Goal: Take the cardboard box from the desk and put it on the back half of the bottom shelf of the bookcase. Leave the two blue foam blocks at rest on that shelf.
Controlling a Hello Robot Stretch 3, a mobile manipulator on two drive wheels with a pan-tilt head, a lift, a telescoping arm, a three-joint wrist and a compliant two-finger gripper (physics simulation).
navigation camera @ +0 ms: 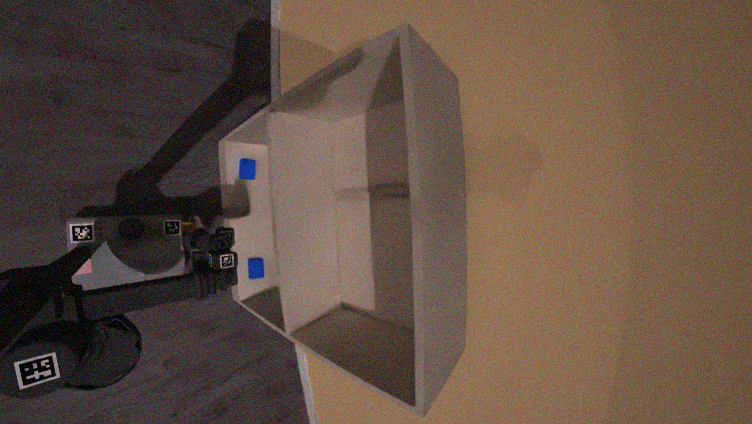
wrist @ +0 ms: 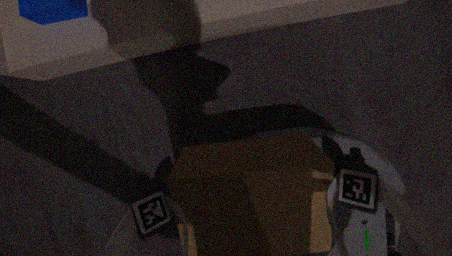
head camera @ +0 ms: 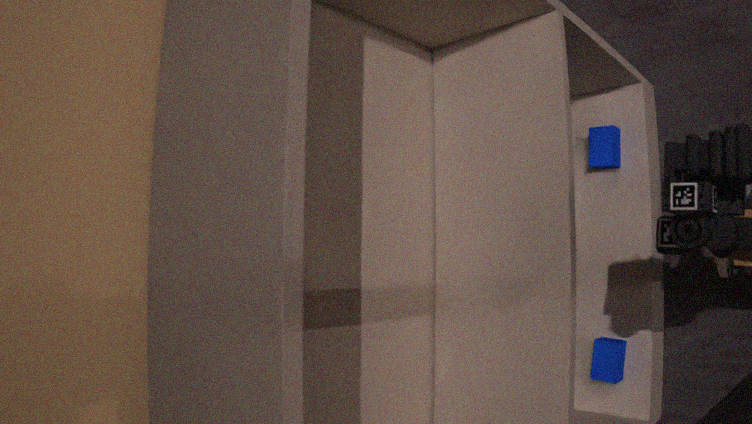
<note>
I see my gripper (wrist: 246, 165) and a white bookcase (head camera: 291, 258).
</note>
